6 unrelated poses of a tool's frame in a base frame.
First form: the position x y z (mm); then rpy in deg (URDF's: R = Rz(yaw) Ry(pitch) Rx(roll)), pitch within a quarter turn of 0, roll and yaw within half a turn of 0.
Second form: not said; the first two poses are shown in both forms.
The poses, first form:
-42 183 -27 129.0 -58.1 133.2
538 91 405 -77.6 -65.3 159.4
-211 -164 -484 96.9 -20.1 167.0
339 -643 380 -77.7 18.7 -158.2
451 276 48 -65.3 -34.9 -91.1
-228 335 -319 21.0 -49.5 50.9
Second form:
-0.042 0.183 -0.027 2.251 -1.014 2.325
0.538 0.091 0.405 -1.354 -1.140 2.782
-0.211 -0.164 -0.484 1.691 -0.351 2.915
0.339 -0.643 0.380 -1.356 0.326 -2.761
0.451 0.276 0.048 -1.140 -0.609 -1.590
-0.228 0.335 -0.319 0.367 -0.864 0.888

